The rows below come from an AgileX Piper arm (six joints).
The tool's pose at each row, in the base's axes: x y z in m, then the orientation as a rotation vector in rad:
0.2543 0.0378 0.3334 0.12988 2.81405 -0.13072
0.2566 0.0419 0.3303 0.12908 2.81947 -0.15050
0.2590 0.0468 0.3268 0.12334 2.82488 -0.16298
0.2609 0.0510 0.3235 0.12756 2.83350 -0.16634
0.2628 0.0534 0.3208 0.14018 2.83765 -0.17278
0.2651 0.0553 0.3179 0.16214 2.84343 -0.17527
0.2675 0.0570 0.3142 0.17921 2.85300 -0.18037
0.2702 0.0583 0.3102 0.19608 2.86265 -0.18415
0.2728 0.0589 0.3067 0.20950 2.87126 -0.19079
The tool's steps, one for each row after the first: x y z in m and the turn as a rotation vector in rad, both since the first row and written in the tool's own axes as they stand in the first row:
-0.0009 0.0045 0.0032 0.01361 0.00559 -0.00320
-0.0017 0.0099 0.0068 0.02159 0.01078 -0.00894
-0.0021 0.0145 0.0100 0.02441 0.01973 -0.00705
-0.0028 0.0173 0.0129 0.03027 0.02493 0.00054
-0.0039 0.0197 0.0162 0.03446 0.03248 0.01480
-0.0049 0.0219 0.0202 0.03987 0.04357 0.02506
-0.0061 0.0237 0.0247 0.04433 0.05477 0.03527
-0.0074 0.0249 0.0288 0.05033 0.06477 0.04285

